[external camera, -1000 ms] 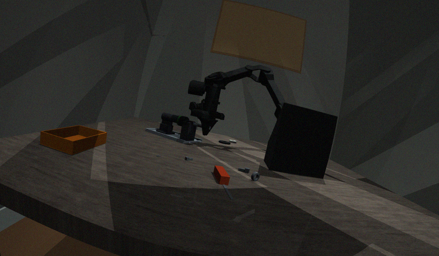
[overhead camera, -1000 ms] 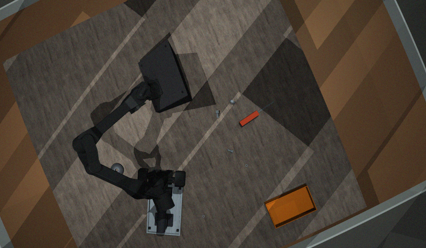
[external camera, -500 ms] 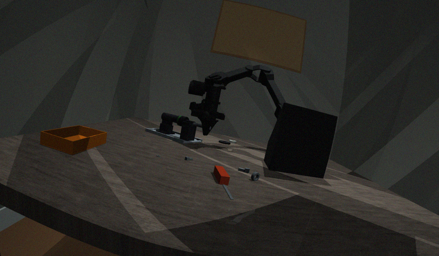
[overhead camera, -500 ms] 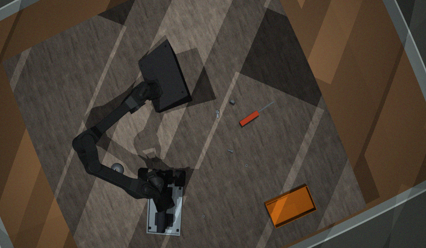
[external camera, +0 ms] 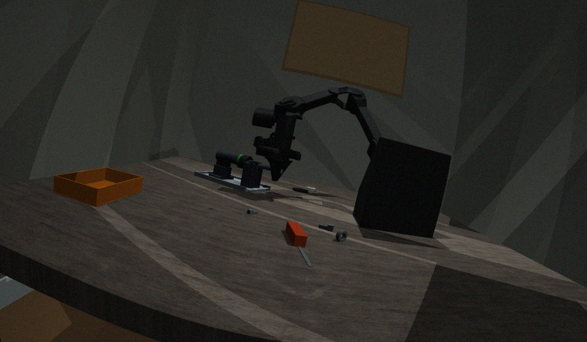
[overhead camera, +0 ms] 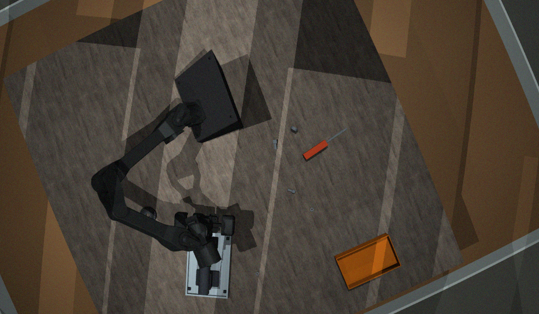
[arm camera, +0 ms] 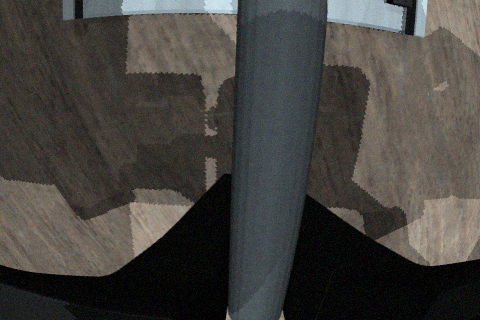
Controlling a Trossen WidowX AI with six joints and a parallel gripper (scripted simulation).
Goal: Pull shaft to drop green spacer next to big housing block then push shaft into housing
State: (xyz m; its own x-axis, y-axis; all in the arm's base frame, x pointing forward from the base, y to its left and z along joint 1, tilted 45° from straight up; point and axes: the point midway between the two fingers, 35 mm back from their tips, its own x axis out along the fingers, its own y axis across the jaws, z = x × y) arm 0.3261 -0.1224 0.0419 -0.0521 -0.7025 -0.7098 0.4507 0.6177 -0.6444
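The grey shaft lies 60 mm ahead of my gripper tip, 30 mm to the right of it and 30 mm above it. The rest, counted from my gripper tip: green spacer: 120 mm ahead, 60 mm to the right, 30 mm above; then nut: 380 mm to the left, 170 mm behind, 30 mm below; then dark round piece: 200 mm to the right, 90 mm behind, 40 mm below.
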